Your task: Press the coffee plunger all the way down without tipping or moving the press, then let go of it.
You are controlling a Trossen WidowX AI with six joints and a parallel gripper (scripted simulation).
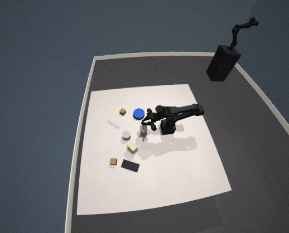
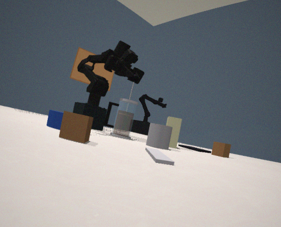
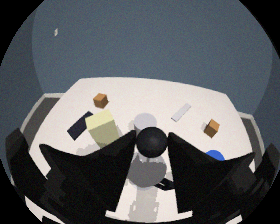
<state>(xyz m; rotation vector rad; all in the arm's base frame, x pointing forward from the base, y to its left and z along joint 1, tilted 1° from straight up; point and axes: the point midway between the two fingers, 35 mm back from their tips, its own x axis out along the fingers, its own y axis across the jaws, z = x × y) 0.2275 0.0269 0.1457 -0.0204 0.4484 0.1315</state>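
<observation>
The coffee press lies 12 cm below my gripper tip, 2 cm to the right of it and 2 cm behind it. The rest, counted from my gripper tip: grey cylinder: 20 cm below, 15 cm ahead, 3 cm to the left; yellow block: 18 cm below, 15 cm to the left, 9 cm ahead.
</observation>
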